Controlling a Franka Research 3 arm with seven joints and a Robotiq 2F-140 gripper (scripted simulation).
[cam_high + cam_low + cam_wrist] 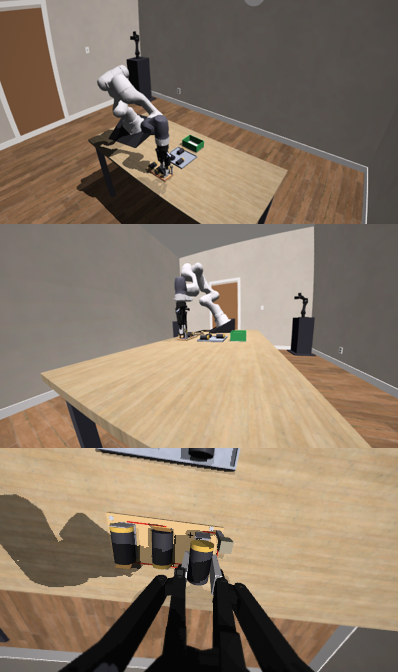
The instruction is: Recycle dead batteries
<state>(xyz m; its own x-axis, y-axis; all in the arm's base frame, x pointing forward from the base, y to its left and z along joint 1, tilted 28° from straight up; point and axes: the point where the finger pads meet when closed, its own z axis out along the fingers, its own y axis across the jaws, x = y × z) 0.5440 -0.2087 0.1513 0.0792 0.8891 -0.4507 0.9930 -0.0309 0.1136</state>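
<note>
Now: the bulb 4 cm to the left of my hand and 3 cm ahead of it. Round my hand: green recycling box: 41 cm to the left, 7 cm below, 5 cm behind; grey tray: 23 cm to the left, 8 cm below, 5 cm behind.
</note>
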